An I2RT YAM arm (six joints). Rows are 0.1 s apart.
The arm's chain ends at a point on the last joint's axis. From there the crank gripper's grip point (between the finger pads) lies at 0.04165 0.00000 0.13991 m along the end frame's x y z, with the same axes.
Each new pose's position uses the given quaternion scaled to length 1; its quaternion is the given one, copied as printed.
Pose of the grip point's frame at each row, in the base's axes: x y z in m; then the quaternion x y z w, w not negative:
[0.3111 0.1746 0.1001 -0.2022 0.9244 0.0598 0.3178]
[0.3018 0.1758 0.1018 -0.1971 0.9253 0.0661 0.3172]
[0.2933 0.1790 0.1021 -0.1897 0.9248 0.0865 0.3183]
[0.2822 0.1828 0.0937 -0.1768 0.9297 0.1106 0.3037]
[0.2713 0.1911 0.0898 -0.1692 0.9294 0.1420 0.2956]
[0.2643 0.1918 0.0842 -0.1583 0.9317 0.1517 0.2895]
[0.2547 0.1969 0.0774 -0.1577 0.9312 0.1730 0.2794]
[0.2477 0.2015 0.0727 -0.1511 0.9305 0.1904 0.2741]
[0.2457 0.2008 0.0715 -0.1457 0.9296 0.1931 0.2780]
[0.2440 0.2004 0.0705 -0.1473 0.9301 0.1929 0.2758]
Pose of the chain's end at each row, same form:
[0.2621 0.1551 0.2362 -0.2022 0.9244 0.0598 0.3178]
[0.2534 0.1546 0.2379 -0.1971 0.9253 0.0661 0.3172]
[0.2457 0.1520 0.2375 -0.1897 0.9248 0.0865 0.3183]
[0.2400 0.1499 0.2295 -0.1768 0.9297 0.1106 0.3037]
[0.2331 0.1498 0.2245 -0.1692 0.9294 0.1420 0.2956]
[0.2281 0.1481 0.2187 -0.1583 0.9317 0.1517 0.2895]
[0.2226 0.1477 0.2110 -0.1577 0.9312 0.1730 0.2794]
[0.2179 0.1477 0.2051 -0.1511 0.9305 0.1904 0.2741]
[0.2147 0.1460 0.2032 -0.1457 0.9296 0.1931 0.2780]
[0.2137 0.1458 0.2024 -0.1473 0.9301 0.1929 0.2758]

